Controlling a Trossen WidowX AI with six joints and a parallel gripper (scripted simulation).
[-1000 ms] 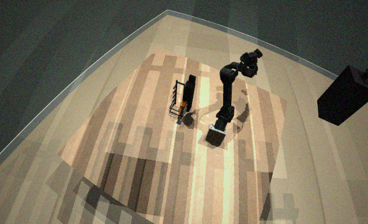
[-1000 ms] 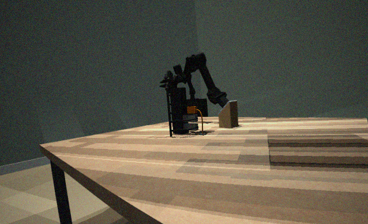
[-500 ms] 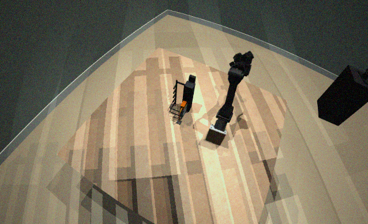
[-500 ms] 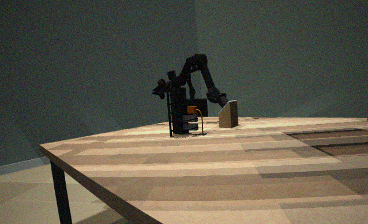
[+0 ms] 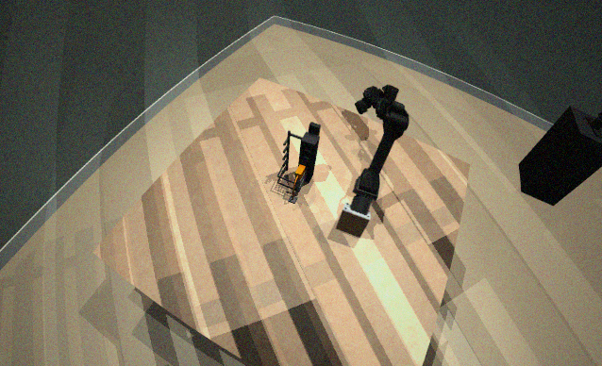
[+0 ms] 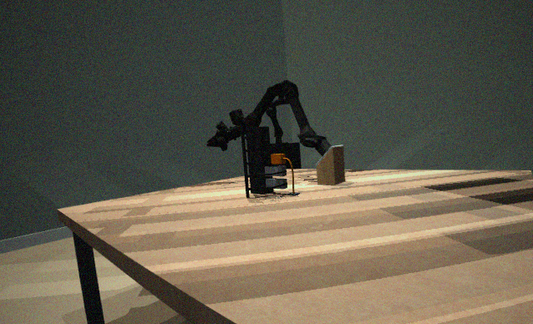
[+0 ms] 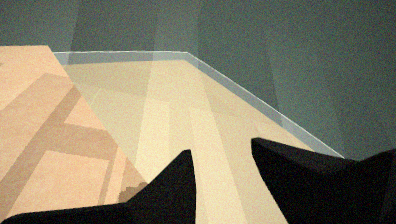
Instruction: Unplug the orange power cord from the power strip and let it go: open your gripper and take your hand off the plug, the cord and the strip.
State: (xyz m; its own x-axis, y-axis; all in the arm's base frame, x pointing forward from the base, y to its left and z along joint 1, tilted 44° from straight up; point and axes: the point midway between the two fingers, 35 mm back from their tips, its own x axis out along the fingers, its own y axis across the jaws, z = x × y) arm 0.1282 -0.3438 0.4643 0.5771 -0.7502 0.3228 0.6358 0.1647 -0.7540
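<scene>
My gripper tip is now 12 cm short of the orange plug, 51 cm to the right of it and 7 cm above it.
</scene>
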